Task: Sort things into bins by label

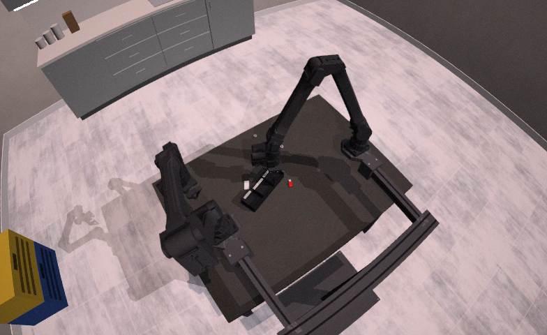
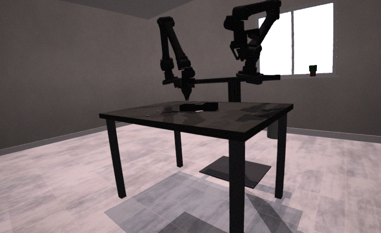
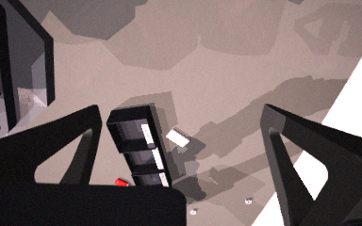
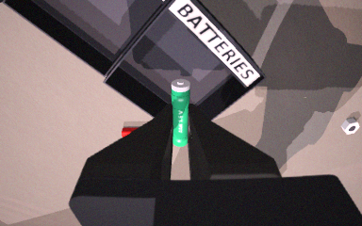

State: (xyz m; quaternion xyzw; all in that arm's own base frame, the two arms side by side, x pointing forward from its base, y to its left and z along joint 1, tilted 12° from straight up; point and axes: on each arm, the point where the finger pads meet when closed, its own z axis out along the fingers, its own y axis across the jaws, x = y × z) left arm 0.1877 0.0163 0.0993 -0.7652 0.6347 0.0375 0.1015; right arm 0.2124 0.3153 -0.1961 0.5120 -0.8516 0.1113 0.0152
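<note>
Now: right hand 10 mm above the green battery. From my right hand the other things lie so: black labelled bin: 80 mm to the left, 50 mm below, 20 mm behind; red usb stick: 70 mm below, 70 mm behind, 50 mm to the right; white card: 140 mm to the left, 70 mm below, 50 mm ahead.
</note>
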